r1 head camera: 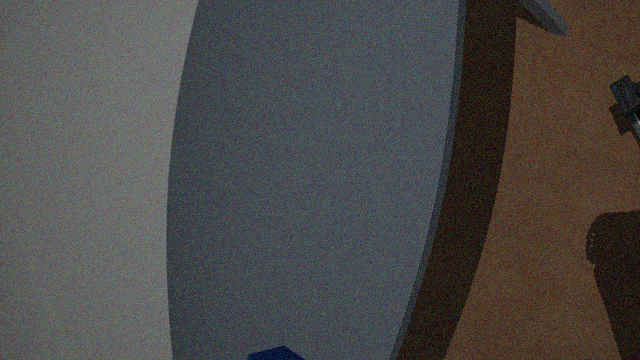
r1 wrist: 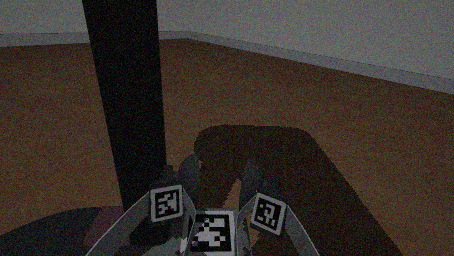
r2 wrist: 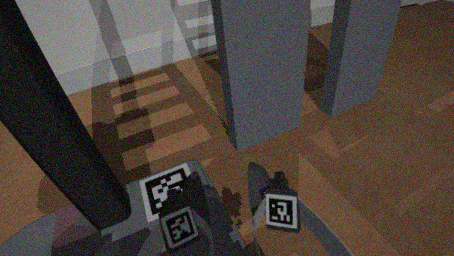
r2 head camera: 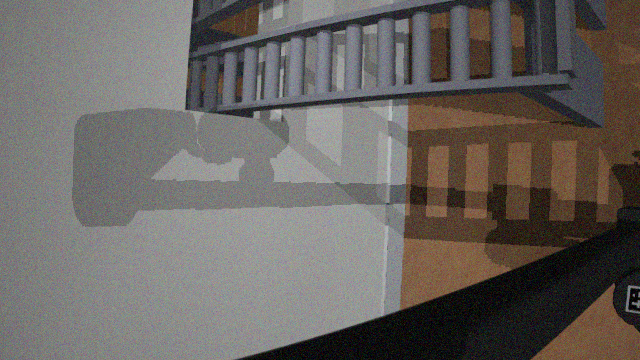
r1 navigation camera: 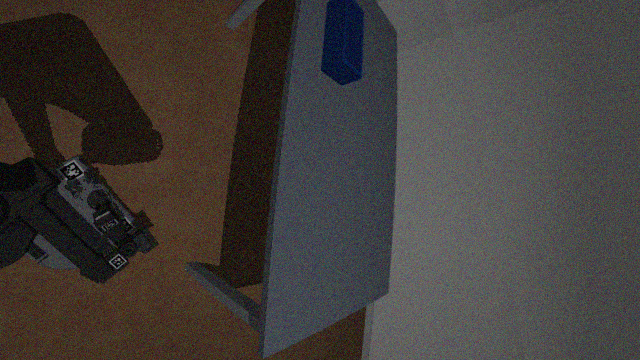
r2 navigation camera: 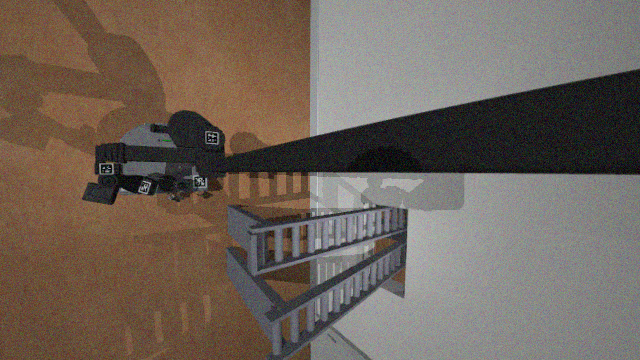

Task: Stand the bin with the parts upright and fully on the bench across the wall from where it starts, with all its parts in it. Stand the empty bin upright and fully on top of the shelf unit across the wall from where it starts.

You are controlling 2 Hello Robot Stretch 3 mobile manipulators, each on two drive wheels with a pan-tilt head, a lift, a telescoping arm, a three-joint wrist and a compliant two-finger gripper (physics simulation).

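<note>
A blue bin [r1 head camera: 276,354] [r1 navigation camera: 343,45] stands on the grey bench [r1 head camera: 310,175] [r1 navigation camera: 335,200]; its inside is too dark to tell whether it holds parts. A sliver of it shows in the r1 head view. No second bin and no shelf unit can be made out. My r1 gripper [r1 wrist: 220,172] is open, its fingers apart with floor and shadow between them; it is away from the bench. My r2 gripper [r2 wrist: 227,180] is open, low over the floor near grey upright panels, its left finger partly hidden in shadow.
A grey roller rack [r2 head camera: 590,67] [r2 navigation camera: 240,222] [r2 wrist: 265,75] with two slanted tiers runs to a wall opening beside r2. The r2 mast [r2 head camera: 425,330] [r2 navigation camera: 475,130] crosses its views. A wall stands behind the bench. Bench legs [r1 navigation camera: 225,290] stick out over the floor.
</note>
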